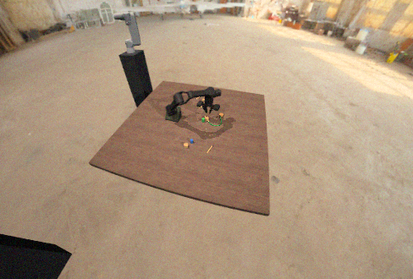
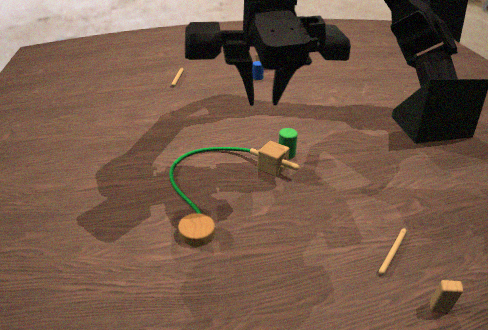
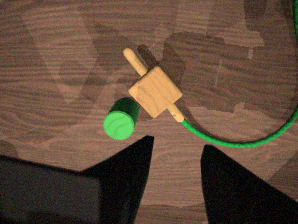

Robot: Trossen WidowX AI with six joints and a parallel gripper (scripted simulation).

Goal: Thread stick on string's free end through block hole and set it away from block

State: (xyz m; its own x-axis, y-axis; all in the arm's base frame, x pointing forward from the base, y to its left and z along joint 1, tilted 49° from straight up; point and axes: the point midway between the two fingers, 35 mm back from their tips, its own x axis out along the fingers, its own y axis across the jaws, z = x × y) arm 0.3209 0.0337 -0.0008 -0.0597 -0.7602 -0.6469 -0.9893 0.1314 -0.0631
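The thin wooden stick lies 80 mm below my gripper tip and 10 mm behind it. Round my gripper tip: blue cylinder (270 mm to the right, 80 mm below, 70 mm behind); round wooden button (110 mm to the left, 100 mm ahead, 80 mm below); green cylinder (70 mm below, 40 mm behind, 10 mm to the right).
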